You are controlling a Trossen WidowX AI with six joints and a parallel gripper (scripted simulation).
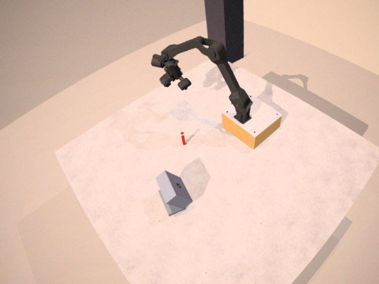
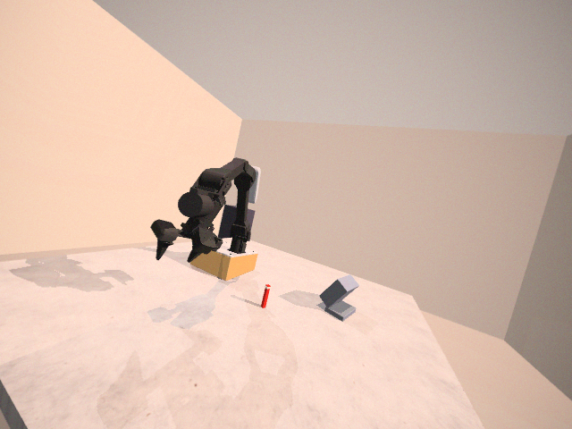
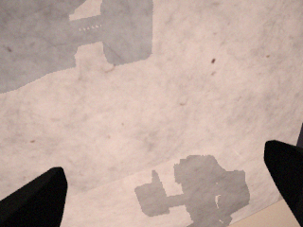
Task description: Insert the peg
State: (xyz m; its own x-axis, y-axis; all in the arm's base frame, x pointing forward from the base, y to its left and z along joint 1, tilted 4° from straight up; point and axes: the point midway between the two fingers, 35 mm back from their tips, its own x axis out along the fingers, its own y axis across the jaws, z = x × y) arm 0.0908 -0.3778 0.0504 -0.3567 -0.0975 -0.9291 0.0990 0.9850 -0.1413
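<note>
My gripper tip is 24 cm to the right of the red peg, 19 cm short of it and 9 cm above it. From my gripper tip the other things lie so: grey sloped panel 46 cm to the left, 40 cm ahead, 7 cm below.
</note>
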